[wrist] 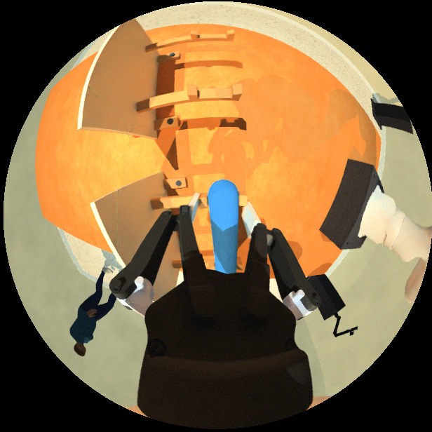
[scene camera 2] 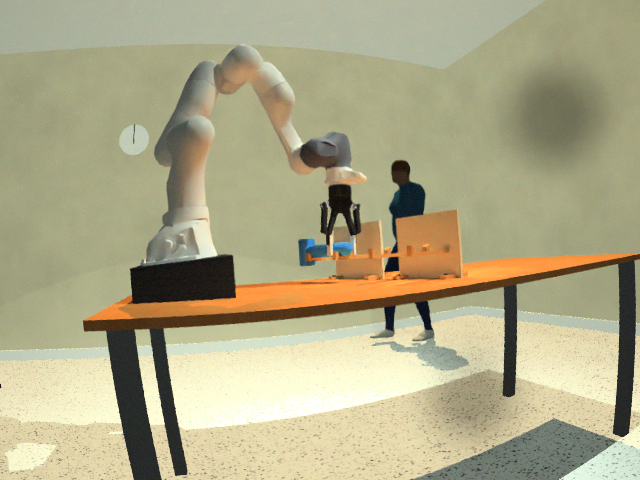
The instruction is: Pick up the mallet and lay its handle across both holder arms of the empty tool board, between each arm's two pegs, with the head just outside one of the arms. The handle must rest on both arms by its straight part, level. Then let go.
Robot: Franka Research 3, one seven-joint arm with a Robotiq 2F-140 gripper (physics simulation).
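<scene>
The blue mallet (scene camera 2: 340,249) (wrist: 223,205) lies level at a tool board (scene camera 2: 369,237) (wrist: 125,215), across its holder arms. Its head (scene camera 2: 305,251) is at the left in the scene view; the gripper hides it in the wrist view. My gripper (scene camera 2: 341,245) (wrist: 221,204) points down, its fingers on either side of the handle. Thin gaps show between the pads and the handle in the wrist view, so it is open around it. The empty tool board (scene camera 2: 429,229) (wrist: 117,75) stands beside the first, with two bare pegged arms, one (wrist: 170,101) nearer and one (wrist: 172,41) farther.
Both boards stand upright on the orange table (scene camera 2: 268,295) (wrist: 300,200). The arm's black base block (scene camera 2: 183,279) (wrist: 347,205) stands at the table's left in the scene view. A person (scene camera 2: 409,198) (wrist: 84,320) stands behind the table.
</scene>
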